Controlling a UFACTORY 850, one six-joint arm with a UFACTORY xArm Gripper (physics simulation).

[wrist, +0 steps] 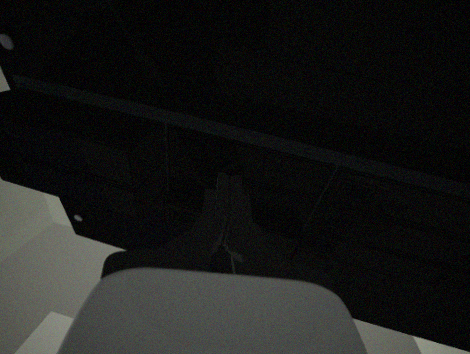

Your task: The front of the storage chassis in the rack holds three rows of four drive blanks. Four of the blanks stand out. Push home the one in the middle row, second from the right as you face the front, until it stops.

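Observation:
My gripper is shut and empty, its fingertips together near the middle of the wrist view. They are over the very dark front of the storage chassis. Faint thin lines run down the dark front on both sides of the fingers. The drive blanks are too dark to tell apart, so which ones stand out is not visible. Whether the fingertips touch a blank cannot be told.
A dim bluish-grey strip slants across the dark front above the fingertips. Small pale round spots lie near the left edge of the dark area. Pale grey surfaces show at lower left, and lighter ones at lower right.

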